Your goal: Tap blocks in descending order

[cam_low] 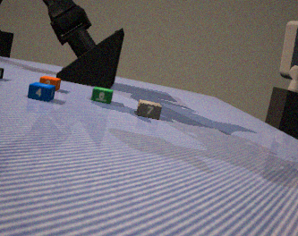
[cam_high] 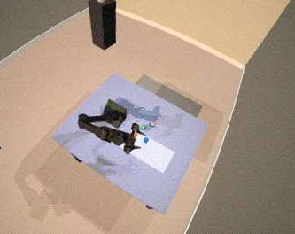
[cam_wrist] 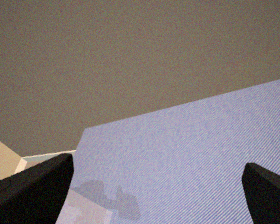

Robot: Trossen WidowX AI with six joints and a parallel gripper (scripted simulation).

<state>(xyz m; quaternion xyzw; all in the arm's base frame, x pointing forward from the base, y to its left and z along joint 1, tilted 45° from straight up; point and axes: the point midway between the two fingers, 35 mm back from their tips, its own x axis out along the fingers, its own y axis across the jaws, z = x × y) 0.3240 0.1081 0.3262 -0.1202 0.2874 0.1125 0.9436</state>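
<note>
My gripper tip is now 90 mm past the grey block, 310 mm to the right of it and 330 mm above it. From my gripper tip the other things lie so: blue block marked 4: 40 mm behind, 150 mm to the left, 330 mm below; orange block: 140 mm behind, 130 mm to the left, 330 mm below; dark block: 140 mm behind, 10 mm to the left, 330 mm below.
</note>
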